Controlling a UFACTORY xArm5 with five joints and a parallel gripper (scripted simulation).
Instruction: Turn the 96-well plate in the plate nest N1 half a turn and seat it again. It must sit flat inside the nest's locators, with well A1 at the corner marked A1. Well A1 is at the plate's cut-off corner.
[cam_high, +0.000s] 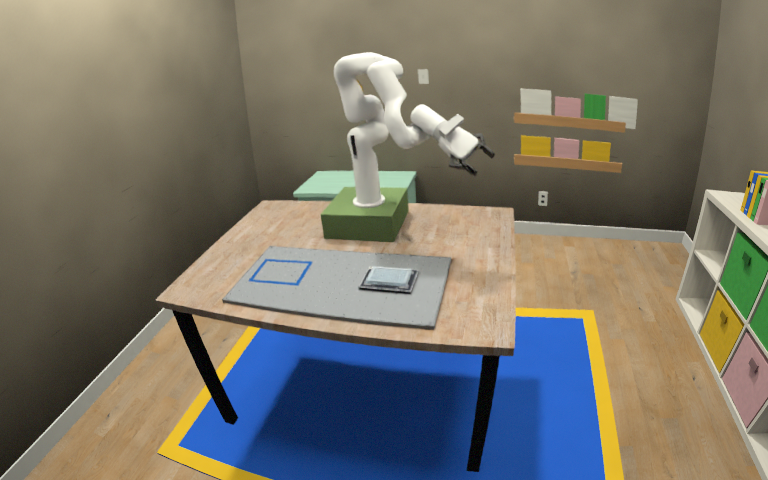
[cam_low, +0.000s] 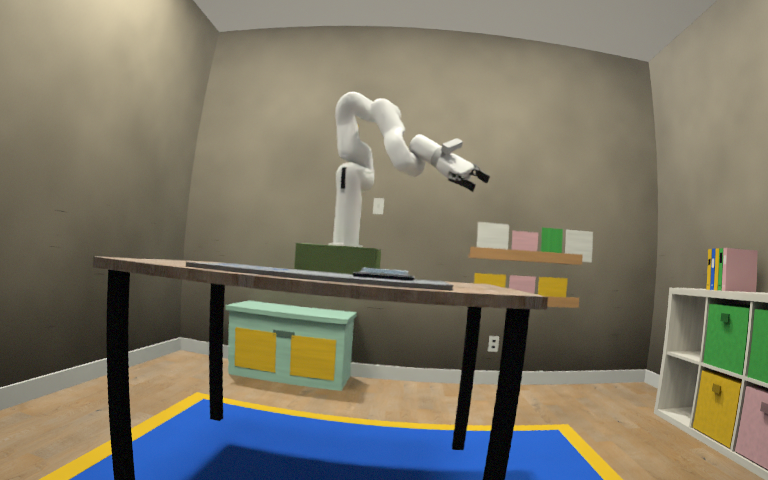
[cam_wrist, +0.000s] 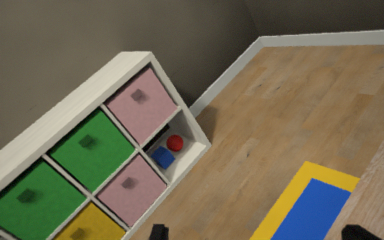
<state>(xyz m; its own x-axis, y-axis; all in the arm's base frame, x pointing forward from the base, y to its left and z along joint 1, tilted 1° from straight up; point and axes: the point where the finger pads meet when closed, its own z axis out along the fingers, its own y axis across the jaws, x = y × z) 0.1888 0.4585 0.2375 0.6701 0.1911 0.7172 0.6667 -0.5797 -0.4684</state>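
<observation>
Now: the 96-well plate 310 mm below my hand, 280 mm to the right of it and 210 mm ahead of it. Also, from my hand: black plate nest N1: 320 mm below, 280 mm to the right, 210 mm ahead.
</observation>
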